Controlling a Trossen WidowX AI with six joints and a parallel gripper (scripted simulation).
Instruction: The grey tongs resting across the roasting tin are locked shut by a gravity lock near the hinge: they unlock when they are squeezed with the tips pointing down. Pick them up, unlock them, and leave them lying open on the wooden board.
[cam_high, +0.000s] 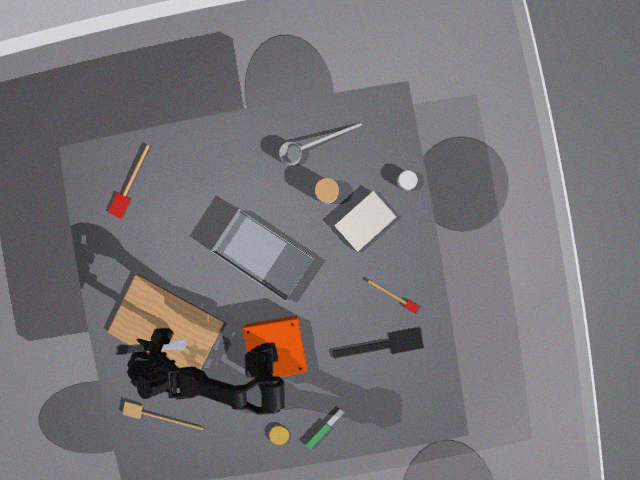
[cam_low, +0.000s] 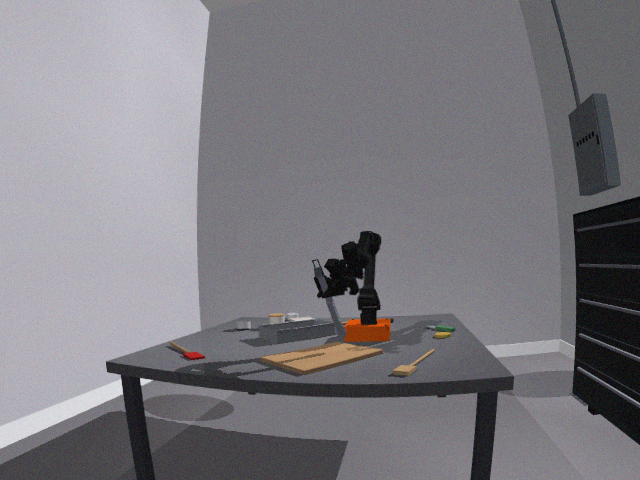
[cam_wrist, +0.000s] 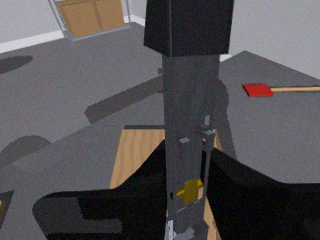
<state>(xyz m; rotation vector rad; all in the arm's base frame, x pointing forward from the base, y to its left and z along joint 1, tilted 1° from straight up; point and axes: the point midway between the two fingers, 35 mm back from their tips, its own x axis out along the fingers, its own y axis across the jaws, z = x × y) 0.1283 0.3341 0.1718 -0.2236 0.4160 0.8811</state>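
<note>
Right now my gripper tip is 30 mm to the left of the yellow lock piece, 20 mm past it and 10 mm below it. Also, from my gripper tip: roasting tin: 410 mm to the right, 190 mm below, 180 mm ahead; red spatula: 510 mm ahead, 210 mm below, 30 mm to the left; wooden board: 210 mm below, 10 mm to the right.
</note>
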